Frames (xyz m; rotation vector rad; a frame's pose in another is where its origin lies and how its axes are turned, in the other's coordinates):
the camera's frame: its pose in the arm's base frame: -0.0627 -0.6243 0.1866 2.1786 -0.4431 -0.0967
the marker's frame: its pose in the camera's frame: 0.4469 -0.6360 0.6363 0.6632 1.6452 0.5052
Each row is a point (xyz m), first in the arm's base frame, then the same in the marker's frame.
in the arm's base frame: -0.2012 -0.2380 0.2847
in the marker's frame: 1.1416 -0.3294 -0.5423
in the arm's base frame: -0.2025 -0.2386 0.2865
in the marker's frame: 1.1433 -0.3282 -0.5431
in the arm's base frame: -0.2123 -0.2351 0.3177
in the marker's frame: 1.1754 -0.3231 -0.5481
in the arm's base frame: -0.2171 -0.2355 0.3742
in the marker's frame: 1.2305 -0.3103 -0.5433
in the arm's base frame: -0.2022 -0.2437 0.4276
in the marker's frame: 1.2784 -0.2951 -0.5185
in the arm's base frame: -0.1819 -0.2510 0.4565
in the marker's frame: 1.3021 -0.2868 -0.4927
